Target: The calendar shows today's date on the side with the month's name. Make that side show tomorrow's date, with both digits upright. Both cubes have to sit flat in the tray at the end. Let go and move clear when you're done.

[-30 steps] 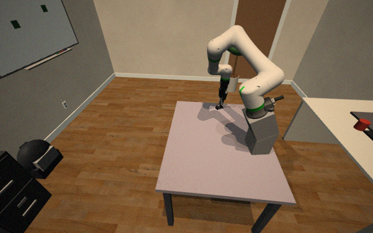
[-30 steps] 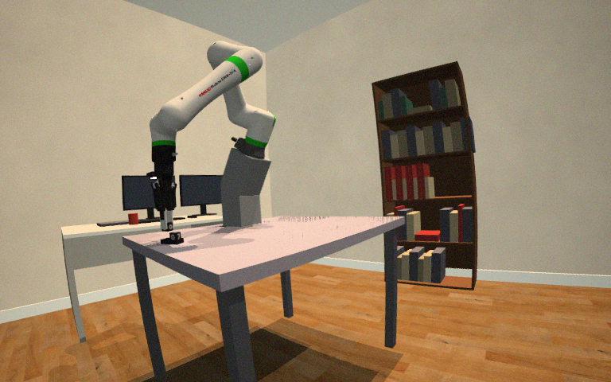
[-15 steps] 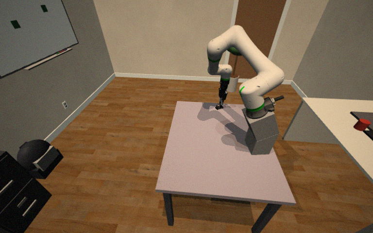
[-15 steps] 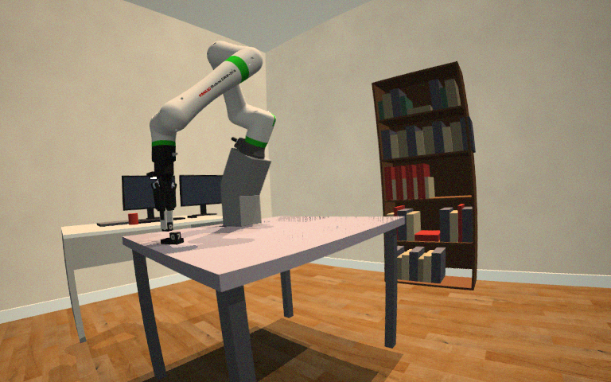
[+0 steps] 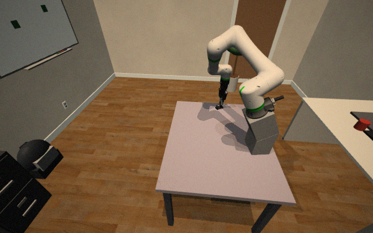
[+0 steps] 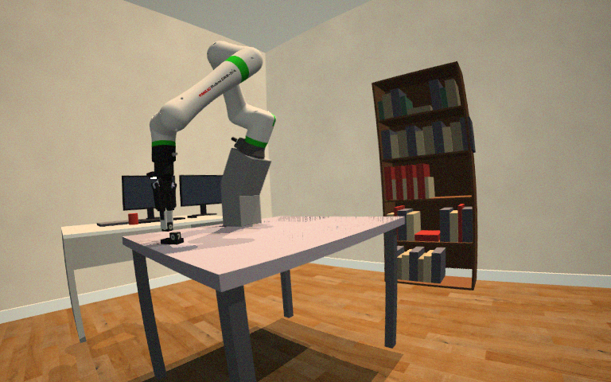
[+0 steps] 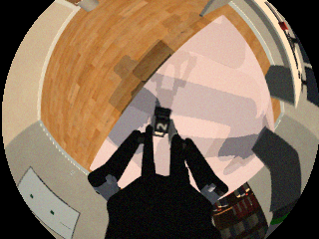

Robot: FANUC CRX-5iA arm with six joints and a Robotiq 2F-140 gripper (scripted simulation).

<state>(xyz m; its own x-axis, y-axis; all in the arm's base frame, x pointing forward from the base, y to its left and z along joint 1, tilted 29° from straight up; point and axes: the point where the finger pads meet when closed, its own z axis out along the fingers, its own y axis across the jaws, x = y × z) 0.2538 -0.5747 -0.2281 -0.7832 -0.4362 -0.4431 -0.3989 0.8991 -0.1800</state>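
The black digit cube lies 30 mm below my hand.
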